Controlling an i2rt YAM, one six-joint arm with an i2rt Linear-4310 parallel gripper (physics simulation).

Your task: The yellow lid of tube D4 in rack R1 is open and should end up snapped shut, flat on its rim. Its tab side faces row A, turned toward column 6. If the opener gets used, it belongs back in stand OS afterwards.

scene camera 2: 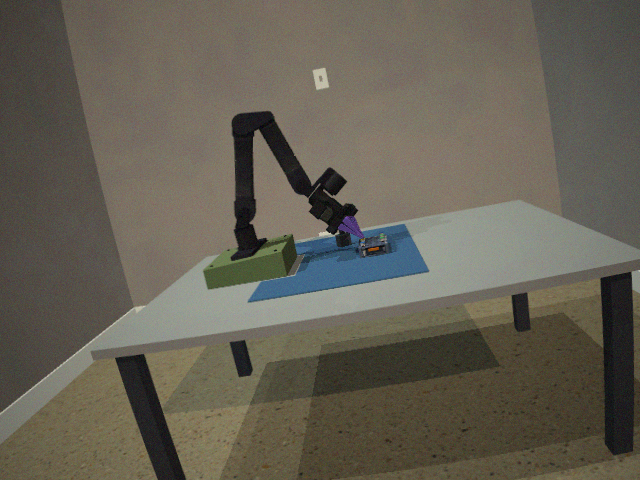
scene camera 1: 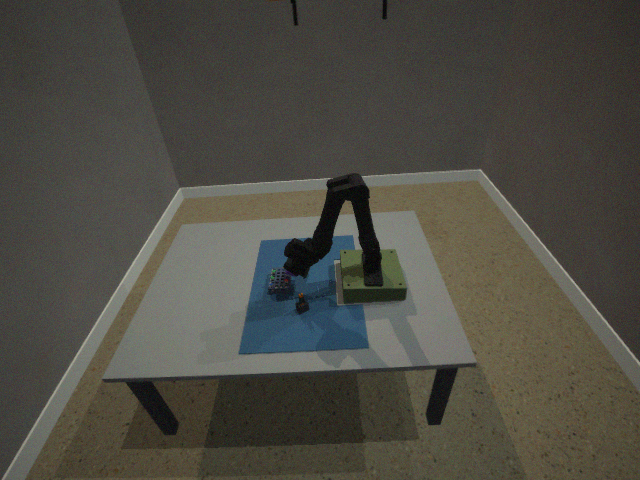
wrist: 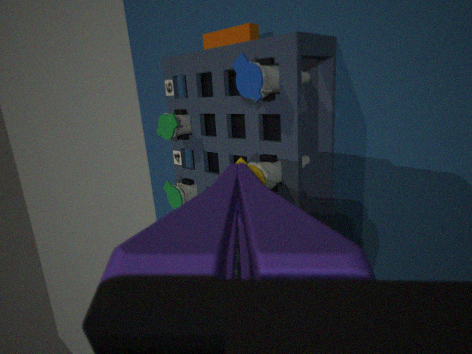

In view: my gripper (wrist: 237,176) and a blue mat (wrist: 395,130).
